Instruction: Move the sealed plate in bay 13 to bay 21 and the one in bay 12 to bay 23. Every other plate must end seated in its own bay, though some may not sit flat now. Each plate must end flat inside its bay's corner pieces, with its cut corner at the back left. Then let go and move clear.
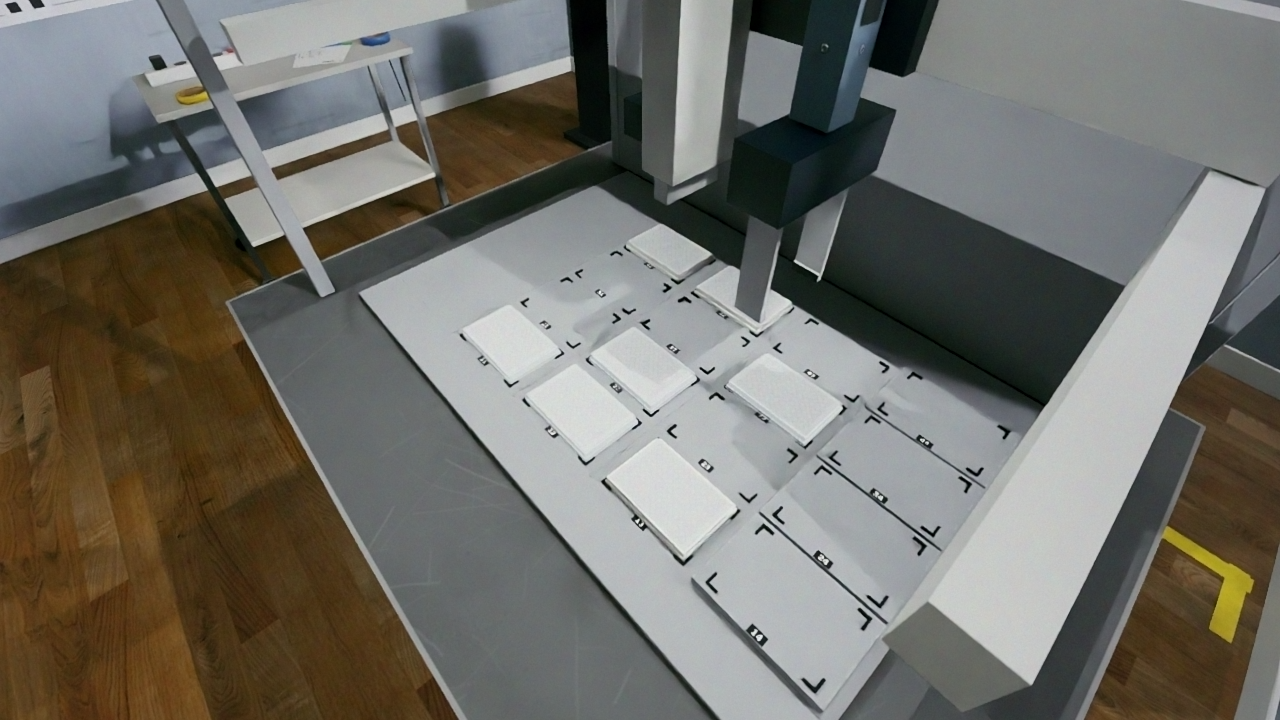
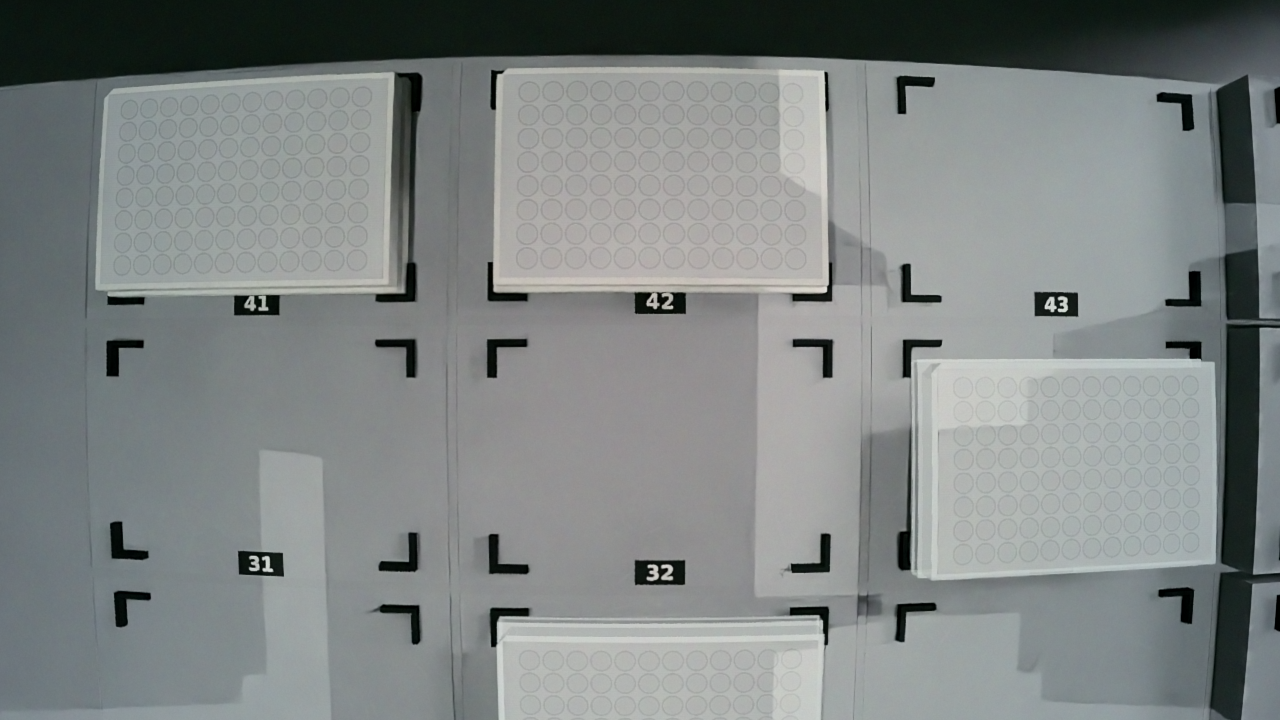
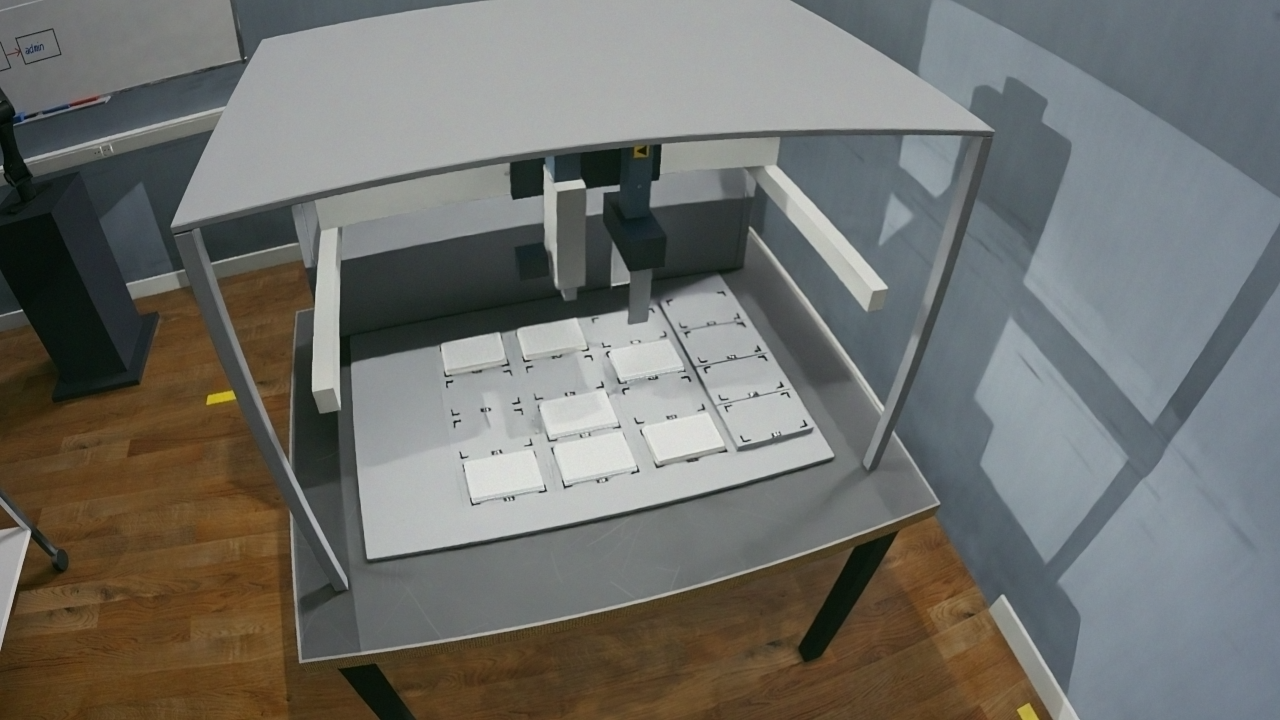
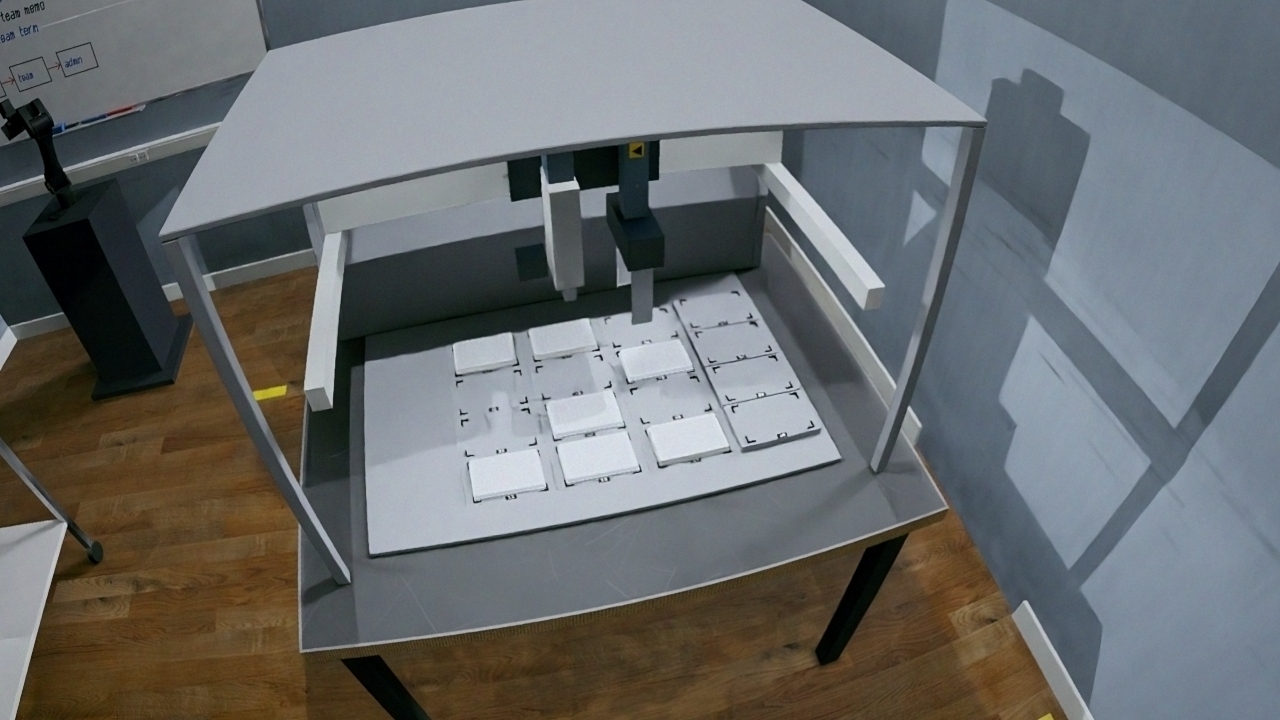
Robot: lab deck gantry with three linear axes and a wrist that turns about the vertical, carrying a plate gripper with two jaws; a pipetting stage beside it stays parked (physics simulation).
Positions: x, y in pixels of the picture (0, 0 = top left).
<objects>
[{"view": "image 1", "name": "my gripper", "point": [778, 292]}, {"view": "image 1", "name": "sealed plate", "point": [675, 501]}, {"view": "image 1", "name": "sealed plate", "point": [586, 416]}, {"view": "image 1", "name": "bay 23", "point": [749, 458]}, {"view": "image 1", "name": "bay 21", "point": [576, 315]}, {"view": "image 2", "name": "bay 23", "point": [1115, 642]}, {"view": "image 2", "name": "bay 21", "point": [192, 643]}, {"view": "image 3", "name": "my gripper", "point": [628, 304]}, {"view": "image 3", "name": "sealed plate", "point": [682, 439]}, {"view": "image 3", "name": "sealed plate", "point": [604, 456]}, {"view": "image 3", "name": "bay 23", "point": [651, 402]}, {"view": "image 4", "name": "my gripper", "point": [634, 304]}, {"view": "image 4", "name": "sealed plate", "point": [679, 441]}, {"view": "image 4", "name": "sealed plate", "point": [590, 459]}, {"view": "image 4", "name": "bay 23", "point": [657, 402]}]
</objects>
